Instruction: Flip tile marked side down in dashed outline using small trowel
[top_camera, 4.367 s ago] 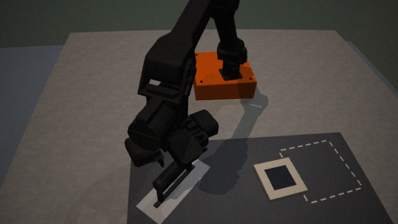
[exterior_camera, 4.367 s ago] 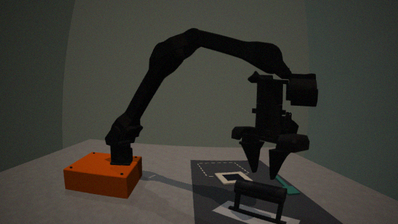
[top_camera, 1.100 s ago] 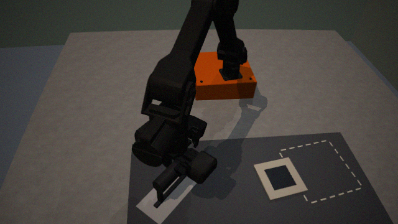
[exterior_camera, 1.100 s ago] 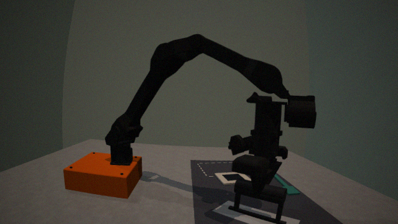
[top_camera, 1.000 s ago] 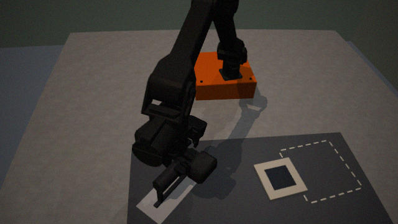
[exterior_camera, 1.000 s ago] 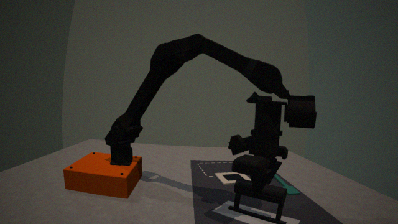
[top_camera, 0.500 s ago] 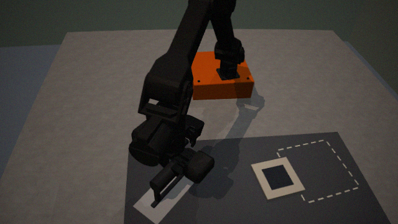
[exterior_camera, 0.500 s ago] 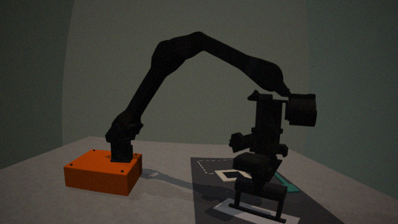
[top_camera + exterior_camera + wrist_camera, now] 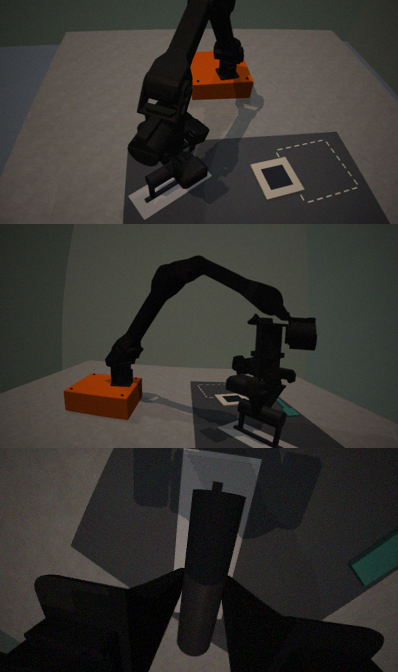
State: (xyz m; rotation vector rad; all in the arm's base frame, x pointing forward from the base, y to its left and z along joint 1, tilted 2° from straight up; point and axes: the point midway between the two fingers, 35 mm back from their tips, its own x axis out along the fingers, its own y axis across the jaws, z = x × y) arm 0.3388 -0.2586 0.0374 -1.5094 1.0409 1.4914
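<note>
My gripper tip is now 20 cm to the right of the dark mat, 8 cm above it and 6 cm short of it. Round my gripper tip: trowel: 3 cm below, 2 cm to the left, 1 cm behind; tile: 27 cm to the left, 6 cm below, 4 cm ahead; flat teal strip: 19 cm ahead, 16 cm to the left, 6 cm below.
</note>
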